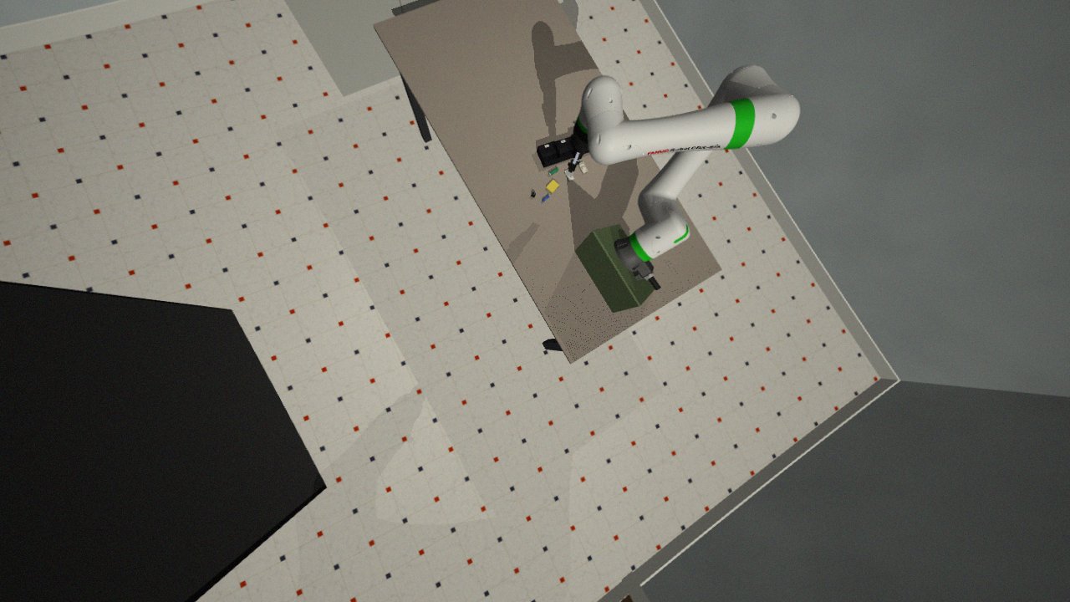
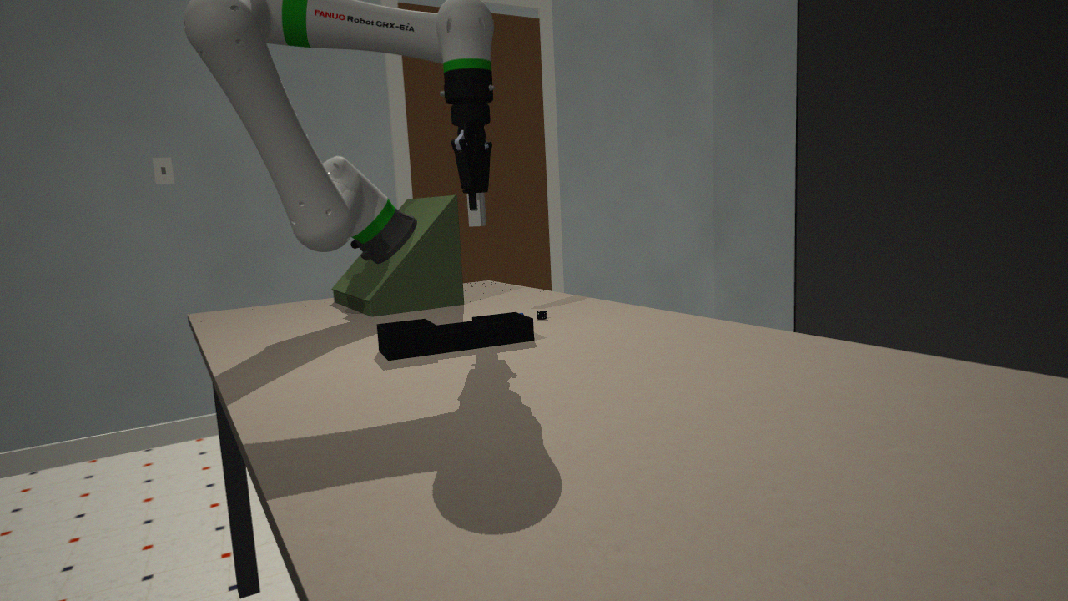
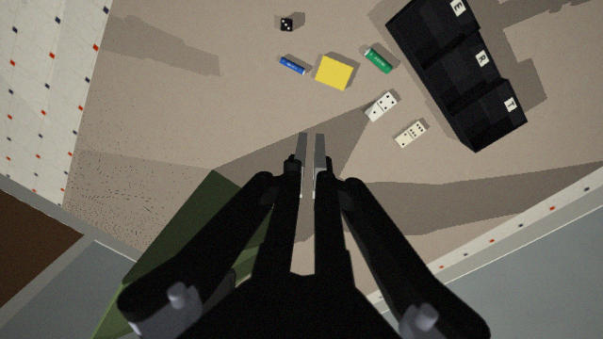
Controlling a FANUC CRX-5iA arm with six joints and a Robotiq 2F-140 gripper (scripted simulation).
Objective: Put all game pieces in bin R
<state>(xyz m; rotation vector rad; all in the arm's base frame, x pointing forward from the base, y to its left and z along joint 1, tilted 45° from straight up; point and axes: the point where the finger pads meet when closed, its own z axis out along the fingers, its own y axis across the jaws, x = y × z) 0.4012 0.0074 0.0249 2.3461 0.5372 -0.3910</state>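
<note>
Right now the bin R is 160 mm ahead of my hand, 160 mm to the right of it and 210 mm below it. Round my hand: green battery: 100 mm ahead, 50 mm to the right, 220 mm below; yellow block: 50 mm ahead, 220 mm below; blue battery: 30 mm ahead, 60 mm to the left, 220 mm below.
</note>
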